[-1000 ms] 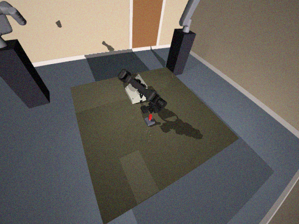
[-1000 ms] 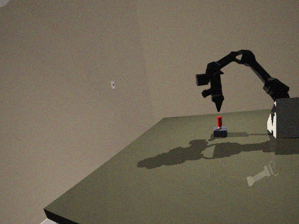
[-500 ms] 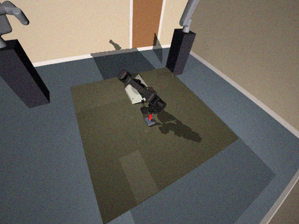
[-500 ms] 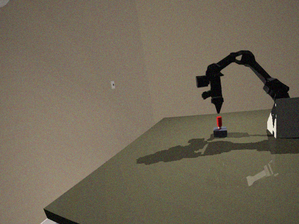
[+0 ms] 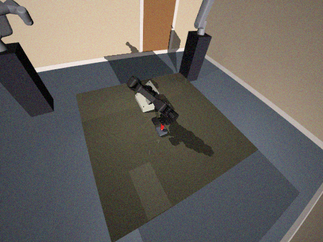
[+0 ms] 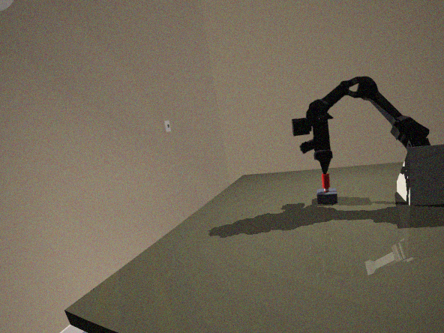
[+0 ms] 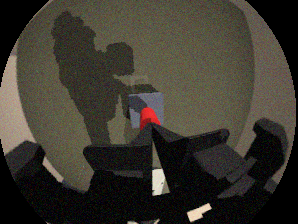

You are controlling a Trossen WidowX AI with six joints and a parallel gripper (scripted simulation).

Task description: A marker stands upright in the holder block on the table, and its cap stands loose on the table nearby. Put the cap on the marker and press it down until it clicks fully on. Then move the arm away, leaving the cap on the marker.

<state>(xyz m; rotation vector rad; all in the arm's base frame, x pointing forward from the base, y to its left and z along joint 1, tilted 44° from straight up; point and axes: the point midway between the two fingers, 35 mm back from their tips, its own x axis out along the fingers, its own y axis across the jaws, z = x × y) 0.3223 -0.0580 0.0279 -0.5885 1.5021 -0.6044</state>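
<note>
Now: the red cap 20 mm below my gripper tip. Also, from my gripper tip: grey holder block: 90 mm below.
</note>
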